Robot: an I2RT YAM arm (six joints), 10 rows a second.
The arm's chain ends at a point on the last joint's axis. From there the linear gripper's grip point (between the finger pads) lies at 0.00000 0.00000 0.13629 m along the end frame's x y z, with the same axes.
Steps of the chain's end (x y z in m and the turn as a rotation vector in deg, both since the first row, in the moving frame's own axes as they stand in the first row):
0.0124, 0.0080, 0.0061, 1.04, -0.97, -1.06
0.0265, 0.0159, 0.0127, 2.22, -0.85, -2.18
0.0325, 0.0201, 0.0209, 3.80, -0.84, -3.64
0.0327, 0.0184, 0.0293, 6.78, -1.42, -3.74
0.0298, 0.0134, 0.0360, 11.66, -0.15, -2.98
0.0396, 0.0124, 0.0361, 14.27, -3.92, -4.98
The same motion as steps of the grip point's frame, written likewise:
0.0101, 0.0055, 0.0061, 1.04, -0.97, -1.06
0.0244, 0.0107, 0.0126, 2.22, -0.85, -2.18
0.0302, 0.0111, 0.0206, 3.80, -0.84, -3.64
0.0288, 0.0024, 0.0283, 6.78, -1.42, -3.74
0.0287, -0.0141, 0.0332, 11.66, -0.15, -2.98
0.0289, -0.0207, 0.0316, 14.27, -3.92, -4.98

